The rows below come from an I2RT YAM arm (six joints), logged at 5 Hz.
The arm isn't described. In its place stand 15 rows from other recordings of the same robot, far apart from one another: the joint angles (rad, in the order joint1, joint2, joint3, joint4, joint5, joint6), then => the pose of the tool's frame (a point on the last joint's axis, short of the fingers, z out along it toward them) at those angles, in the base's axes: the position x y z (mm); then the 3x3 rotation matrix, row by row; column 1 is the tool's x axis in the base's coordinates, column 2 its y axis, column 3 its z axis.
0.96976, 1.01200, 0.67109, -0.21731, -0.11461, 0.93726 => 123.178, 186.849, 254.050; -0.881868, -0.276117, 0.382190; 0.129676, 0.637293, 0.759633; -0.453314, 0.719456, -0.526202
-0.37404, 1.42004, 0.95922, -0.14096, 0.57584, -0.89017 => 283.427, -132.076, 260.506; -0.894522, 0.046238, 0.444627; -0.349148, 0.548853, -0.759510; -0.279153, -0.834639, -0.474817
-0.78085, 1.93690, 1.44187, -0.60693, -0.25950, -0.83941 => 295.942, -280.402, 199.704; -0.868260, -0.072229, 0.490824; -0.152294, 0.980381, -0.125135; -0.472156, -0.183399, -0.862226
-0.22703, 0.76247, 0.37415, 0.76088, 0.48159, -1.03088 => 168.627, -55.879, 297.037; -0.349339, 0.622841, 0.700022; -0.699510, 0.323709, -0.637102; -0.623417, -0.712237, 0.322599
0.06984, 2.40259, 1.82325, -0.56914, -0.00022, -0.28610 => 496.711, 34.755, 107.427; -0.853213, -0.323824, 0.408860; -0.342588, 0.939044, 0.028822; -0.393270, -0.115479, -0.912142
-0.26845, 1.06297, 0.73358, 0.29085, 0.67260, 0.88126 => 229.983, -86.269, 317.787; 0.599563, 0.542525, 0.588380; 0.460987, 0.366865, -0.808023; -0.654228, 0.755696, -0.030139
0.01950, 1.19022, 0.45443, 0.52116, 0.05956, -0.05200 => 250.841, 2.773, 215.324; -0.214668, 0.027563, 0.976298; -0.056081, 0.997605, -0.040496; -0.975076, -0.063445, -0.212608
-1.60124, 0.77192, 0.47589, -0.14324, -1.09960, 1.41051 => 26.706, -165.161, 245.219; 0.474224, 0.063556, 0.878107; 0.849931, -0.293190, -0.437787; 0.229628, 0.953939, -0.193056
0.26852, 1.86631, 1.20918, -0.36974, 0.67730, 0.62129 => 372.461, 79.349, 176.847; -0.609177, 0.566380, 0.555084; 0.302834, 0.813044, -0.497244; -0.732936, -0.134811, -0.666806
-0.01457, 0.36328, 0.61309, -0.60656, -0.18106, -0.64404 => 98.027, 4.983, 287.946; -0.186544, -0.333125, 0.924245; -0.587961, 0.791542, 0.166624; -0.787086, -0.512337, -0.343522
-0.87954, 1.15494, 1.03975, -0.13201, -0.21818, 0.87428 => 177.472, -202.393, 359.833; 0.374276, 0.516383, 0.770238; 0.722405, 0.358421, -0.591325; -0.581419, 0.777743, -0.238889
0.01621, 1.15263, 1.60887, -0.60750, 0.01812, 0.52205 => 214.622, 2.834, 500.043; -0.129746, 0.076606, 0.988584; 0.496538, 0.868012, -0.002095; -0.858263, 0.490598, -0.150659
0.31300, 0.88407, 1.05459, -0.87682, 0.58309, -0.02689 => 160.916, 31.477, 351.050; -0.621071, 0.124842, 0.773747; -0.224593, 0.917481, -0.328309; -0.750885, -0.377682, -0.541782
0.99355, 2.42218, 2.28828, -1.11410, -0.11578, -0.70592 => 271.643, 424.654, 210.504; 0.159102, -0.984398, 0.075150; -0.936505, -0.126392, 0.327083; -0.312481, -0.122418, -0.942003
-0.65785, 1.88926, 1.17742, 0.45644, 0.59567, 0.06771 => 326.048, -277.168, 223.476; -0.136145, 0.947069, 0.290733; 0.175971, 0.311916, -0.933671; -0.974935, -0.075954, -0.209122
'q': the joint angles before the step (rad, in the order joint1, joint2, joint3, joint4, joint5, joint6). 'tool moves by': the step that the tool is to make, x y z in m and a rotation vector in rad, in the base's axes. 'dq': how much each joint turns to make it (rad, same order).
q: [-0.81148, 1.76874, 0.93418, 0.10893, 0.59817, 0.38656]
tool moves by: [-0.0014, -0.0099, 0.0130, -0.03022, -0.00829, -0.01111]
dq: [-0.02134, -0.00773, 0.03683, -0.00472, 0.00162, -0.02139]
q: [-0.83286, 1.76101, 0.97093, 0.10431, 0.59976, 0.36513]
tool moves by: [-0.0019, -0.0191, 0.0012, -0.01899, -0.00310, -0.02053]
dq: [-0.03826, 0.04299, 0.04907, 0.02313, -0.00756, -0.02295]
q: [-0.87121, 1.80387, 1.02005, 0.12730, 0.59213, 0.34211]
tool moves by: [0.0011, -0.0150, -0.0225, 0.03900, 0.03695, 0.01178]
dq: [-0.02450, 0.09038, 0.03067, 0.02288, -0.02594, -0.03064]
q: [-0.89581, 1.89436, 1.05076, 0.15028, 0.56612, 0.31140]
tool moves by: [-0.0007, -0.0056, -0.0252, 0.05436, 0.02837, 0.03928]
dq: [-0.01389, 0.07059, -0.00145, 0.02761, -0.04760, -0.03067]
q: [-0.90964, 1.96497, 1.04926, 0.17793, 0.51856, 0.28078]
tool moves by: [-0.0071, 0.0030, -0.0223, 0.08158, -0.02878, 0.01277]
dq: [-0.01538, 0.03518, -0.03222, 0.00308, -0.07064, 0.03661]
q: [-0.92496, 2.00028, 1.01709, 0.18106, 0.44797, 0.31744]
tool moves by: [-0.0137, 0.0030, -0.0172, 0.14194, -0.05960, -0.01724]
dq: [-0.03366, 0.01693, -0.01839, -0.07514, -0.11032, 0.07985]
